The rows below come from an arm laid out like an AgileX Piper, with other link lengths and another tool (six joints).
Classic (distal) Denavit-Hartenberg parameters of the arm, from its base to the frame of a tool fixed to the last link. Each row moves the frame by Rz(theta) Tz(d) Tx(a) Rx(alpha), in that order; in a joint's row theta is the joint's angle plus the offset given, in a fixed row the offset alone. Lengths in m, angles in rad.
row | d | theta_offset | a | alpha
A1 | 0.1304 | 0 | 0 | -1.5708
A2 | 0 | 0.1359 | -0.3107 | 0
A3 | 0 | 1.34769 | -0.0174 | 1.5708
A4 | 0.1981 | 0 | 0 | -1.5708
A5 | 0 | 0 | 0 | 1.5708
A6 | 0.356 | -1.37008 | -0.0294 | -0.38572
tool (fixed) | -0.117 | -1.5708 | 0 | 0
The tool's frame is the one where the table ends.
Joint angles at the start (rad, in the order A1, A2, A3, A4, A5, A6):
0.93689 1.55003 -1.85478 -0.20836 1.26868 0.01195
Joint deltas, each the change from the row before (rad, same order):
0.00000 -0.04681 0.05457 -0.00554 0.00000 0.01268
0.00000 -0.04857 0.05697 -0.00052 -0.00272 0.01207
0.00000 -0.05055 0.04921 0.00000 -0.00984 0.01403
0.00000 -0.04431 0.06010 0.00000 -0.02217 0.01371
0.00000 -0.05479 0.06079 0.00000 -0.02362 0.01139
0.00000 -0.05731 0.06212 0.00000 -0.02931 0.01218
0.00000 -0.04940 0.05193 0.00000 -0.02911 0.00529
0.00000 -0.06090 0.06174 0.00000 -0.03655 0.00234
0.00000 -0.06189 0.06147 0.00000 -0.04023 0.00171
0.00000 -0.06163 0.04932 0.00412 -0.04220 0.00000
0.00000 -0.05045 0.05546 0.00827 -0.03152 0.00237
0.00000 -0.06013 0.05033 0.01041 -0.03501 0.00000
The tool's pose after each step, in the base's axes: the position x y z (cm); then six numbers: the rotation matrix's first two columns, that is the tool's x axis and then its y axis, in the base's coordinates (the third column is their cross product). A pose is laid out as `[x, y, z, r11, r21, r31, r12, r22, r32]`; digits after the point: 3 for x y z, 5 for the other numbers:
[25.594, 29.977, 37.155, 0.72327, 0.60990, 0.32390, 0.63017, -0.77474, 0.05164]
[24.749, 28.724, 36.989, 0.73098, 0.60307, 0.31932, 0.62372, -0.78030, 0.04589]
[23.960, 27.581, 37.249, 0.73558, 0.59160, 0.33006, 0.61689, -0.78629, 0.03453]
[23.302, 26.677, 37.044, 0.73918, 0.58359, 0.33620, 0.61229, -0.79022, 0.02549]
[22.490, 25.593, 37.130, 0.73893, 0.57434, 0.35230, 0.60921, -0.79287, 0.01481]
[21.679, 24.535, 37.275, 0.73670, 0.56318, 0.37429, 0.60674, -0.79490, 0.00185]
[20.986, 23.699, 37.457, 0.72984, 0.55598, 0.39776, 0.60842, -0.79359, -0.00710]
[20.122, 22.704, 37.688, 0.71770, 0.54859, 0.42889, 0.61318, -0.78978, -0.01589]
[19.259, 21.745, 37.943, 0.70275, 0.53955, 0.46372, 0.61914, -0.78488, -0.02507]
[18.361, 20.904, 38.621, 0.68243, 0.52511, 0.50848, 0.62779, -0.77737, -0.03976]
[17.529, 20.197, 38.433, 0.67351, 0.51699, 0.52830, 0.63406, -0.77143, -0.05343]
[16.542, 19.375, 38.712, 0.65735, 0.50193, 0.56210, 0.64305, -0.76251, -0.07112]

